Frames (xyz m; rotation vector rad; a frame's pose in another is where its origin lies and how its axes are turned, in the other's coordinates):
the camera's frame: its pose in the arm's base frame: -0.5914 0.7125 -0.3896 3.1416 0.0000 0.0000
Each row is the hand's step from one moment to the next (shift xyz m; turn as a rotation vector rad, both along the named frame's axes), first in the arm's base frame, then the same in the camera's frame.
Working: the arm's base frame: its pose in the camera's frame: 0.5914 0.7125 -0.3896 3.1416 0.0000 0.0000

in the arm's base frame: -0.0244 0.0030 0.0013 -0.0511 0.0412 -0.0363
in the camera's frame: -0.0244 -0.0030 -0.0013 -0.0511 -0.0412 0.0363
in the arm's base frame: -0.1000 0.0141 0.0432 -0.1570 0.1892 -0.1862
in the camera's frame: -0.1000 -0.0141 -0.0432 -0.1570 -0.1892 0.1862
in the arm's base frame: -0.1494 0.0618 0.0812 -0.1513 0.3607 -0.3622
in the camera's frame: -0.1494 -0.0618 -0.0812 -0.1513 -0.3607 0.3622
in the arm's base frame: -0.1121 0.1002 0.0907 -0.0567 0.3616 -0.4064
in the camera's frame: -0.1121 -0.1002 -0.0907 -0.0567 -0.3616 0.4064
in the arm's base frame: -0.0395 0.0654 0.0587 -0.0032 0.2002 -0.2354
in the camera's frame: -0.0395 -0.0654 -0.0587 -0.0032 -0.2002 0.2354
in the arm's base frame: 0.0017 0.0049 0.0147 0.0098 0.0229 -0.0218
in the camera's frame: 0.0017 -0.0049 -0.0147 0.0098 -0.0229 0.0218
